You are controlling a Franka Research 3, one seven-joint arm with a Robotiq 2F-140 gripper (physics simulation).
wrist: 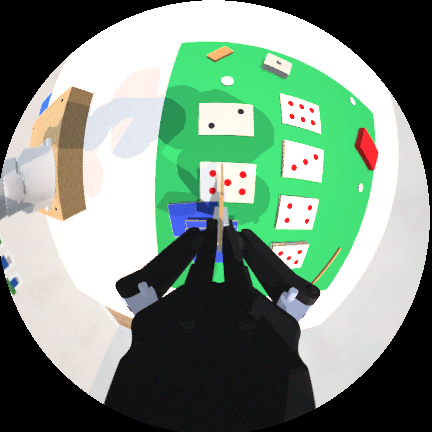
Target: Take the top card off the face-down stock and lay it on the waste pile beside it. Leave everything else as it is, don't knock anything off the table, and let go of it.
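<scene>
My gripper (220, 214) is shut on a thin tan strip (221, 190), seen edge-on and pointing forward. Its fingertips cover part of the face-down blue cards. One blue card (181, 214) sticks out at the left of the blue stock (195, 225), whose cards are spread with pale edges showing. The strip and fingers hide much of the stock; contact with it cannot be told. A face-up card with five red dots (242, 183) lies just beyond the stock, under the strip's far end in view, and looks like the waste pile. A card with two black dots (225, 119) lies farther off.
Face-up red-dotted cards (300, 113) (302, 161) (297, 212) (290, 255) line the right of the green mat (340, 215). A red block (366, 149), curved stick (327, 265), grey-white box (276, 65), orange block (220, 53) and white disc (227, 80) lie around. A wooden block (74, 155) stands left.
</scene>
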